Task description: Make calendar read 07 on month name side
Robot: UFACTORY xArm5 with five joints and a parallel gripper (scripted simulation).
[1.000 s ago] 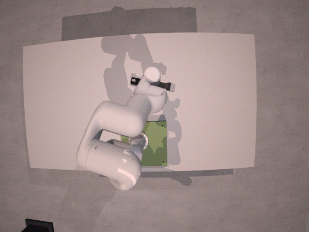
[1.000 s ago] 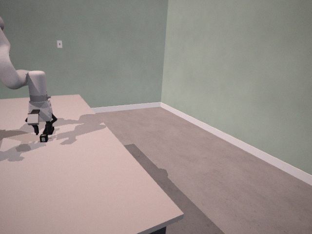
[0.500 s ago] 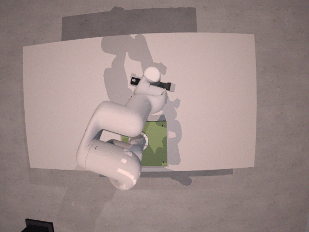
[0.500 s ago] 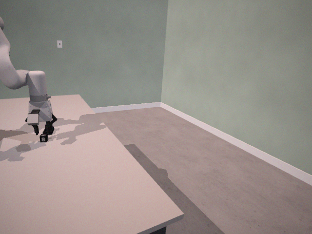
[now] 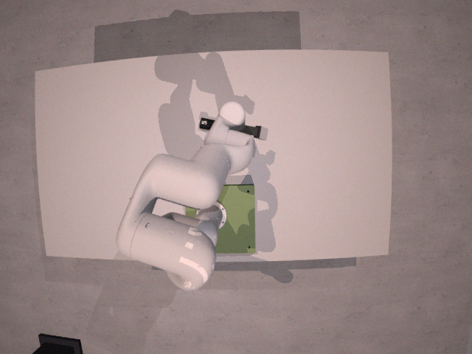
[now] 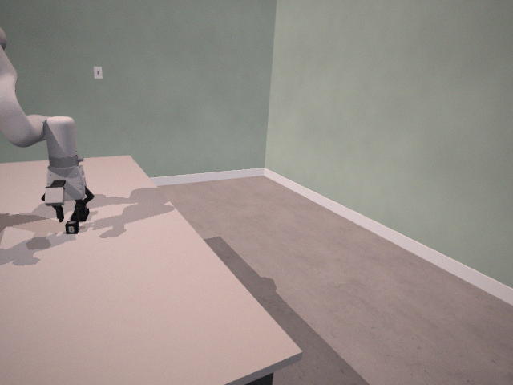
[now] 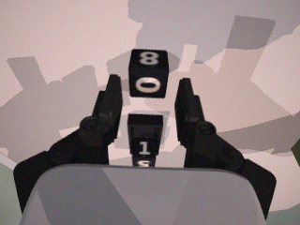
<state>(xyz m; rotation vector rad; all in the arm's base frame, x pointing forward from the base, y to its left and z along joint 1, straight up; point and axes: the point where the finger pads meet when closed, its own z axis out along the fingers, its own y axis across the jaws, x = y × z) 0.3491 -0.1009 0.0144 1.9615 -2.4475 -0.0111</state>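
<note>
Right now my hand is 40 mm above the black cube. From my hand the other things lie so: black calendar tray: 30 mm ahead, 110 mm to the left, 50 mm below.
</note>
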